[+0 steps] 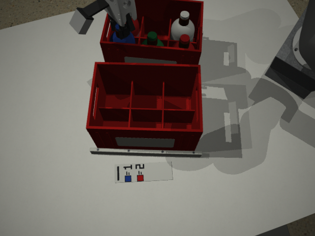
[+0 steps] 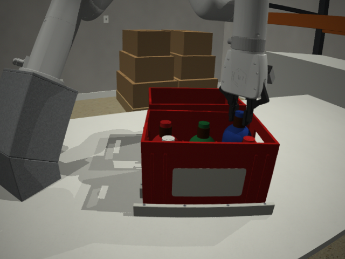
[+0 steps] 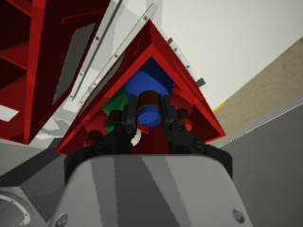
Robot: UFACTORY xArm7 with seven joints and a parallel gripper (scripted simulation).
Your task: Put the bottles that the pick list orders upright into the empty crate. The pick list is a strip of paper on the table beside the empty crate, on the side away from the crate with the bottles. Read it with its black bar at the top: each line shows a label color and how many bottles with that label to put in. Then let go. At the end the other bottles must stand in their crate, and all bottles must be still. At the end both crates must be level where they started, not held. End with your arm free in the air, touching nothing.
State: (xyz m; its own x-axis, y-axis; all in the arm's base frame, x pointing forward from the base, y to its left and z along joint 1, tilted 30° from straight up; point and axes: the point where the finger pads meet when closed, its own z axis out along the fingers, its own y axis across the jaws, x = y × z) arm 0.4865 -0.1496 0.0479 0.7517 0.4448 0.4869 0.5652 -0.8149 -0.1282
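My gripper is now 7 cm above the blue bottle. The rest, counted from my hand: red bottle 10 cm below, 8 cm to the right, 1 cm behind; green bottle 10 cm below, 9 cm behind, 1 cm to the left; white bottle 18 cm behind, 10 cm below, 7 cm to the right.
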